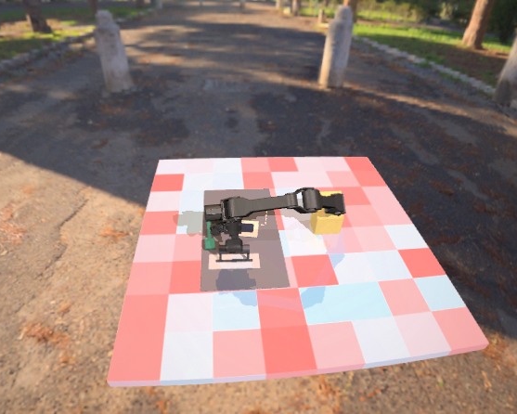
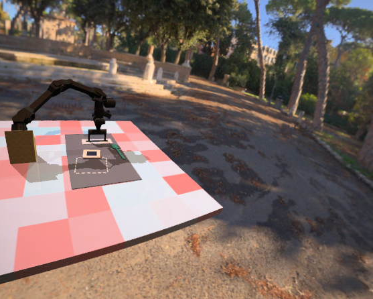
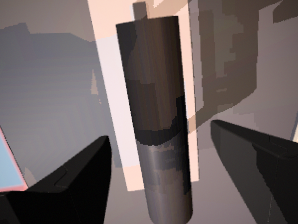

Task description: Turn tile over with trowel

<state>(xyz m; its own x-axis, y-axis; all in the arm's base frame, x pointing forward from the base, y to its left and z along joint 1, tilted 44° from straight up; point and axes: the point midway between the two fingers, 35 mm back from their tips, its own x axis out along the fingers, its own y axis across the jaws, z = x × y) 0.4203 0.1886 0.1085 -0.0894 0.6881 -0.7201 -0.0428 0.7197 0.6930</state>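
My gripper tip is now 40 mm above the small trowel and 20 mm short of it. From my gripper tip the other things lie so: grey mat (180 mm to the right, 100 mm below, 20 mm behind); green trowel-shaped tool (150 mm to the right, 110 mm ahead, 80 mm below); tan tile (200 mm to the right, 80 mm below, 50 mm behind).
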